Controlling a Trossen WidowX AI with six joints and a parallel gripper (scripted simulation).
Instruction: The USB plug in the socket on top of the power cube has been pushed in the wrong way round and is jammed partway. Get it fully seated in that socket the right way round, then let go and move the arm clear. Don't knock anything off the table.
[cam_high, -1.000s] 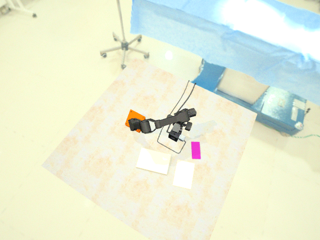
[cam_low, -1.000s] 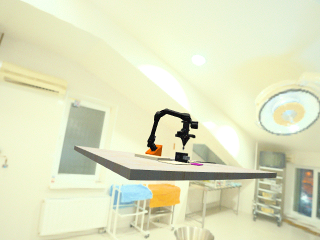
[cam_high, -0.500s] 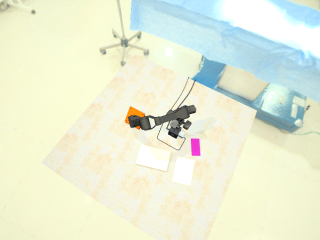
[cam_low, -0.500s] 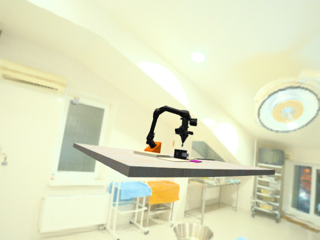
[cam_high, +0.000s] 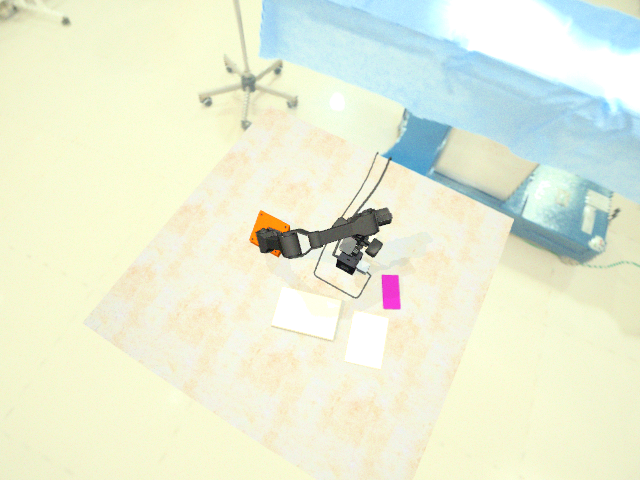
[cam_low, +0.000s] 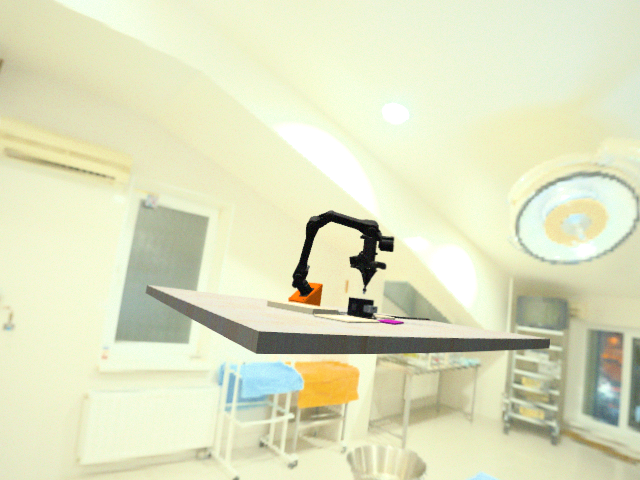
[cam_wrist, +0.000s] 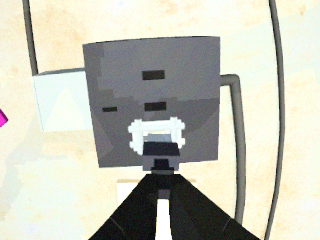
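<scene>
Right now my gripper tip is 2 cm above the USB plug. Also, from my gripper tip: magenta card: 20 cm ahead, 13 cm below, 6 cm to the right.
</scene>
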